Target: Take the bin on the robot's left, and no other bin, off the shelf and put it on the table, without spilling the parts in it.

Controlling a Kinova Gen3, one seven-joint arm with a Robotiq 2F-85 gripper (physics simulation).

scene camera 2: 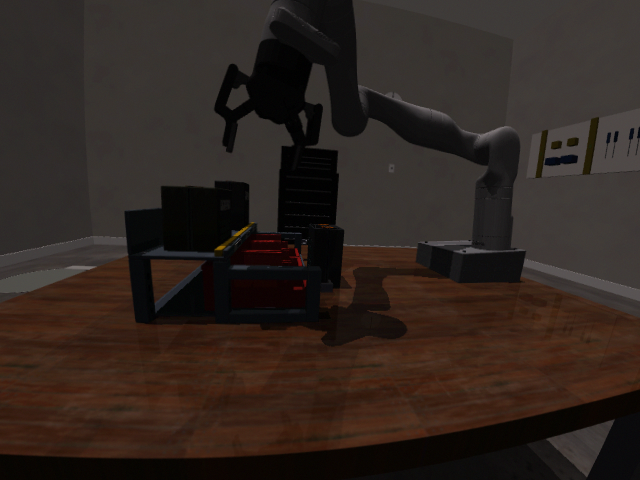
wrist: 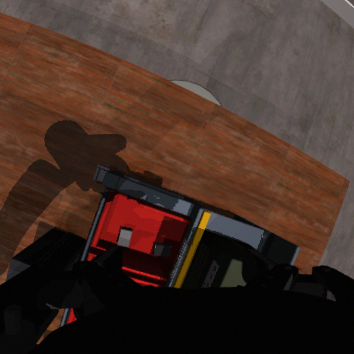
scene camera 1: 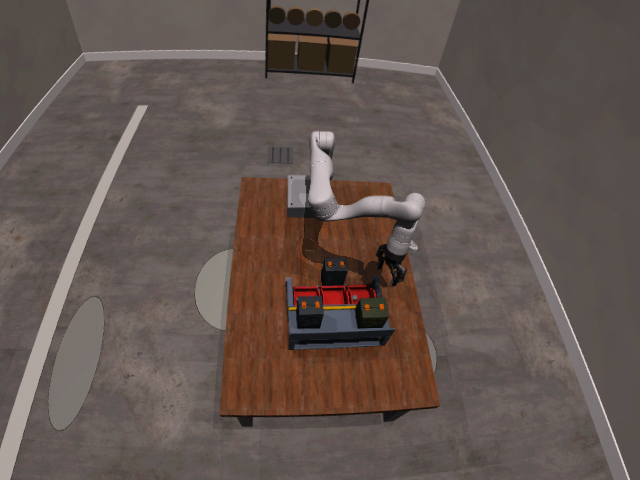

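Seen in the pictures: gripper, between the fingertips: (scene camera 2: 261, 161) (wrist: 182, 262) (scene camera 1: 385, 276); arm's base, origin of its link: (scene camera 2: 489, 247).
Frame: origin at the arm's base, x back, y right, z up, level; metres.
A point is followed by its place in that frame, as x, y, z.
The bin on the robot's left (scene camera 1: 364, 292) {-0.559, -0.163, -0.076} (scene camera 2: 266, 289) {-0.611, -0.186, -0.042} (wrist: 135, 215) {-0.594, -0.150, -0.076} is red and open-topped, with small grey parts in it. It sits upright at the end of the blue-grey shelf (scene camera 1: 338, 320) {-0.728, -0.020, 0.016} (scene camera 2: 266, 272) {-0.609, -0.214, -0.005} (wrist: 145, 194) {-0.591, -0.202, 0.000}, which stands on the table (scene camera 1: 330, 382) {-0.935, 0.014, -0.086} (scene camera 2: 413, 387) {-0.448, -0.354, -0.085} (wrist: 250, 145) {-0.757, -0.358, -0.085}. My gripper (scene camera 1: 388, 275) {-0.622, -0.185, 0.153} (scene camera 2: 262, 159) {-0.622, -0.185, 0.153} (wrist: 182, 262) {-0.622, -0.185, 0.153} is open and empty, above the shelf and clear of the bin. In the wrist view the fingers hide part of the bin's near side.
The middle bin (scene camera 1: 334, 296) {-0.575, -0.032, -0.077} and far bin (scene camera 1: 305, 294) {-0.564, 0.089, -0.077} sit beside it. An olive box (scene camera 1: 372, 312) {-0.744, -0.127, 0.111} (scene camera 2: 188, 219) {-0.725, -0.187, 0.065} and a dark box (scene camera 1: 310, 312) {-0.751, 0.096, 0.137} stand on the shelf top behind a yellow rail (scene camera 2: 236, 238) {-0.672, -0.108, 0.025} (wrist: 192, 250) {-0.678, -0.155, 0.027}. Another dark box (scene camera 1: 334, 273) {-0.526, -0.022, 0.027} (scene camera 2: 325, 255) {-0.498, -0.075, -0.012} stands before the middle bin.
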